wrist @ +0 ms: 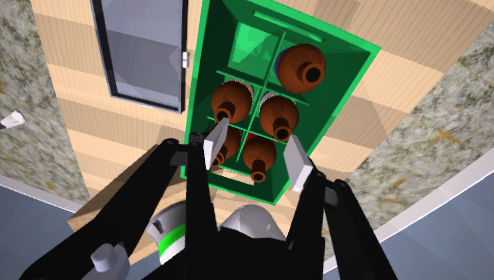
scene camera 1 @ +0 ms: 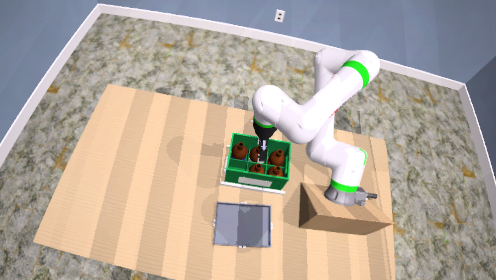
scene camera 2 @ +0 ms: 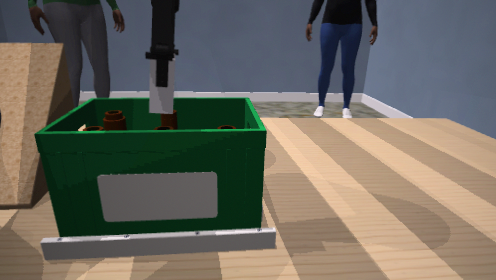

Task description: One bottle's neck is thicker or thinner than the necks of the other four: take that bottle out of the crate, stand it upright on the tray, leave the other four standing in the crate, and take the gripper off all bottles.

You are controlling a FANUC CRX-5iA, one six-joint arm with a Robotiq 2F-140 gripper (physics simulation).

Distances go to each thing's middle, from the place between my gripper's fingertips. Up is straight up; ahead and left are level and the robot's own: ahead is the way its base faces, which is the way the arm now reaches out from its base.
Right now my hand is 18 cm above the crate compartment (wrist: 252, 50) and 1 cm to the right of it.
